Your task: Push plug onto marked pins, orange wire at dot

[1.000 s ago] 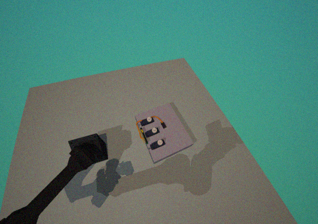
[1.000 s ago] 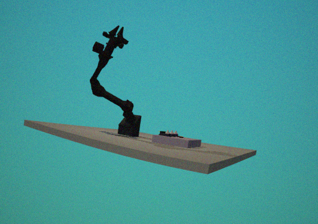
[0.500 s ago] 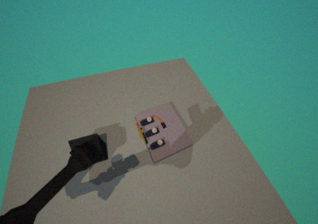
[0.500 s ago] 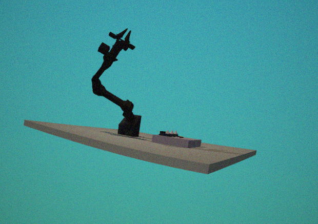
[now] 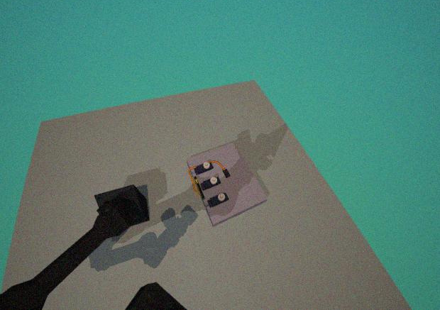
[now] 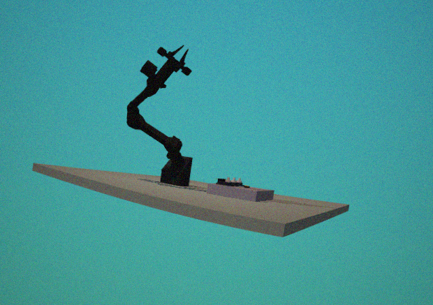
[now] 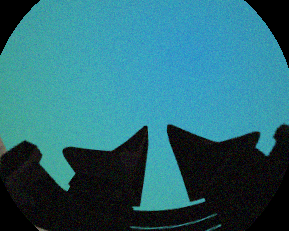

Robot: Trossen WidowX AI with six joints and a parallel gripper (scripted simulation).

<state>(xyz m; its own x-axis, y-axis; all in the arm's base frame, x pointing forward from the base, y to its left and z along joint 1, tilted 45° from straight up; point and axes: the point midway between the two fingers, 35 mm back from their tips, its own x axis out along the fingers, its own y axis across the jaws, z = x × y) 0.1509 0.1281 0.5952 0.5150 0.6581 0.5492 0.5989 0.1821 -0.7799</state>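
The printed holder lies 22 cm ahead of my gripper tip, 38 cm to the left of it and 62 cm below it.
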